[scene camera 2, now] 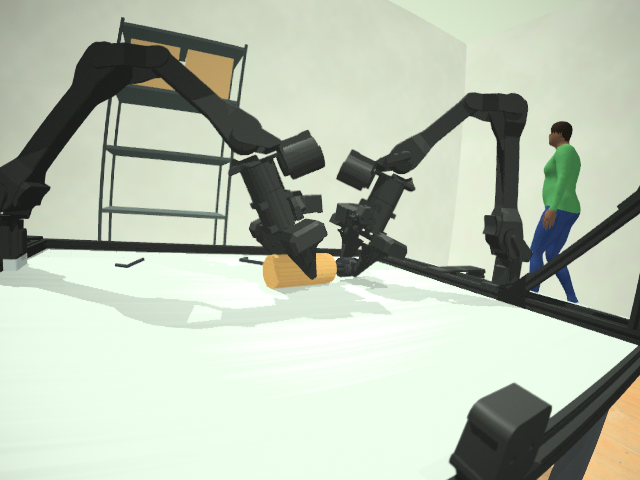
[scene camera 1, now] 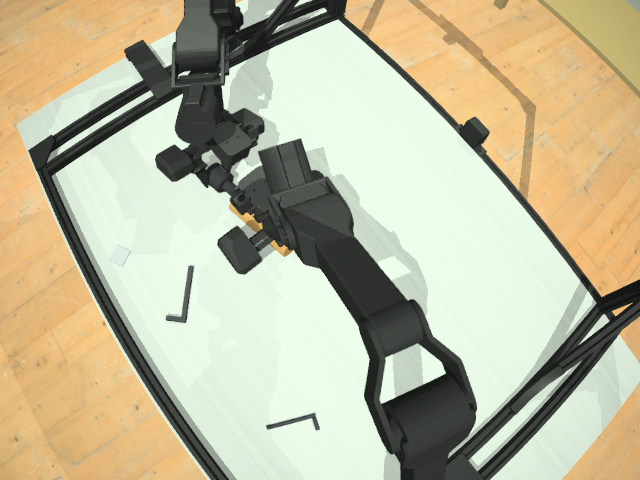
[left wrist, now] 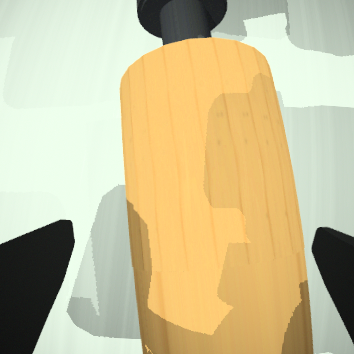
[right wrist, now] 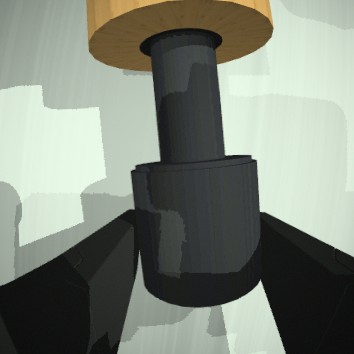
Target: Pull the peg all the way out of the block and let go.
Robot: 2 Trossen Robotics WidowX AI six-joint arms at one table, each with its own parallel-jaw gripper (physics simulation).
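Frame: origin at the left arm's base, x back, y right, z up, level; centimetres.
Where they show: left gripper, between the fingertips: (scene camera 2: 300, 272) (left wrist: 197, 237); right gripper, between the fingertips: (scene camera 2: 346, 272) (scene camera 1: 216, 180) (right wrist: 196, 222); left arm's base, origin of its link: (scene camera 2: 2, 255); right arm's base, origin of its link: (scene camera 2: 504, 286).
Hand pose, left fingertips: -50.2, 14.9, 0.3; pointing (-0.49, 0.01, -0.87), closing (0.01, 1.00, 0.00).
Observation:
Things, the pixels of their top centre, and the offset from my left fingertips, as dx, dy, dz. "pt": a spot on its surface instead. Level surfaces: height alone.
- orange wooden block, centre of its top: (left wrist: 238, 259) (scene camera 1: 266, 212) (scene camera 2: 301, 254) +0.5, +0.6, +3.4
- dark grey peg, centre of its top: (right wrist: 206, 69) (left wrist: 193, 22) (scene camera 1: 234, 186) (scene camera 2: 332, 258) -6.9, -0.4, +2.5
- small pale square, a spot on its surface: (scene camera 1: 119, 255) pt -12.2, -22.8, -2.0
- table, height of its surface: dz -2.3
The orange wooden block (scene camera 1: 284, 249) (scene camera 2: 278, 272) (left wrist: 180, 175) (right wrist: 112, 47) is a cylinder lying on its side on the table. The dark grey peg (left wrist: 185, 21) (right wrist: 197, 240) has a thick head and a thinner shaft, which enters the hole in the block's end; how deep it goes is hidden. My right gripper (scene camera 2: 353, 269) (right wrist: 196, 222) is shut on the peg's head. My left gripper (scene camera 2: 311, 268) (left wrist: 197, 237) is open and low over the block, one finger on each side, with gaps beside the block in the left wrist view. In scene camera 1 the arms hide much of the block.
Two dark L-shaped pieces (scene camera 1: 188, 294) (scene camera 1: 290, 421) and a small pale square (scene camera 1: 119, 255) lie on the table (scene camera 1: 465, 248). A black frame (scene camera 1: 82, 253) runs around the table. The two grippers are close together. A camera box (scene camera 2: 498, 423) stands on the near frame.

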